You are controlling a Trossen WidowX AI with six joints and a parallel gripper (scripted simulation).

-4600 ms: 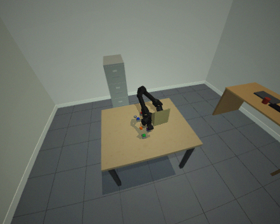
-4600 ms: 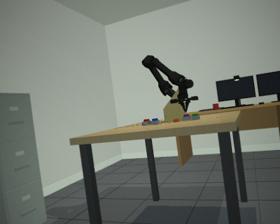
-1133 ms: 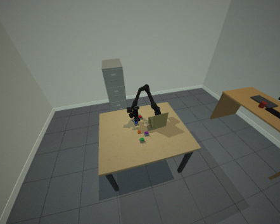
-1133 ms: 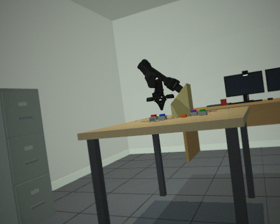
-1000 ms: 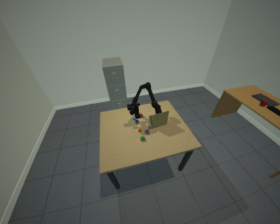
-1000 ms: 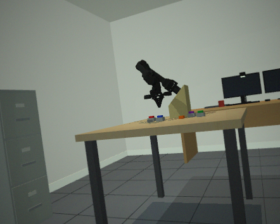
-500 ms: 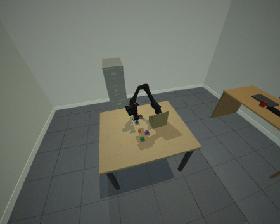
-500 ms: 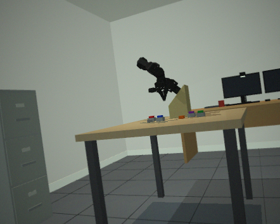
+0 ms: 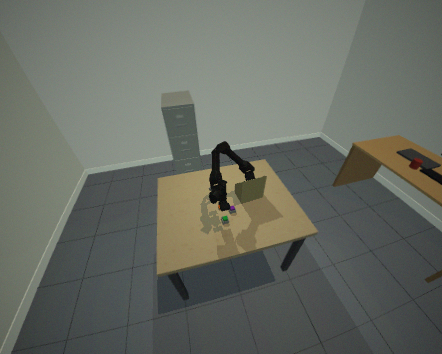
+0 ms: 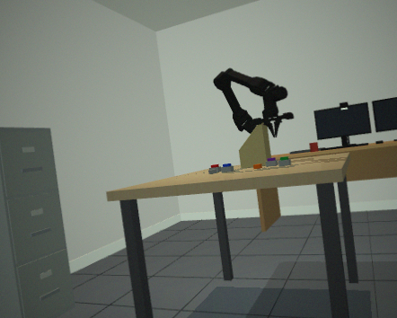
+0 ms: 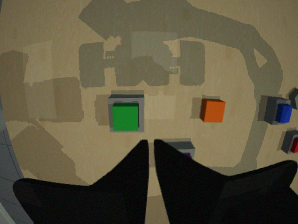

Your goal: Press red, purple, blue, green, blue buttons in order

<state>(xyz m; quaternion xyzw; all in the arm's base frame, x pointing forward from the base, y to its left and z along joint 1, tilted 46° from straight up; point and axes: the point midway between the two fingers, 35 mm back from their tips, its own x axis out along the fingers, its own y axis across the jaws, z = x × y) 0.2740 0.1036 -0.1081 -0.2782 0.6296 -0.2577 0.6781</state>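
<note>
The green button lies 100 mm below my gripper tip, 30 mm to the left of it and 10 mm behind it. Round my gripper tip: grey block 320 mm to the right, 120 mm below, 10 mm ahead; purple button 100 mm below, 90 mm behind, 50 mm to the right; blue button 250 mm to the right, 100 mm below, 20 mm behind.
</note>
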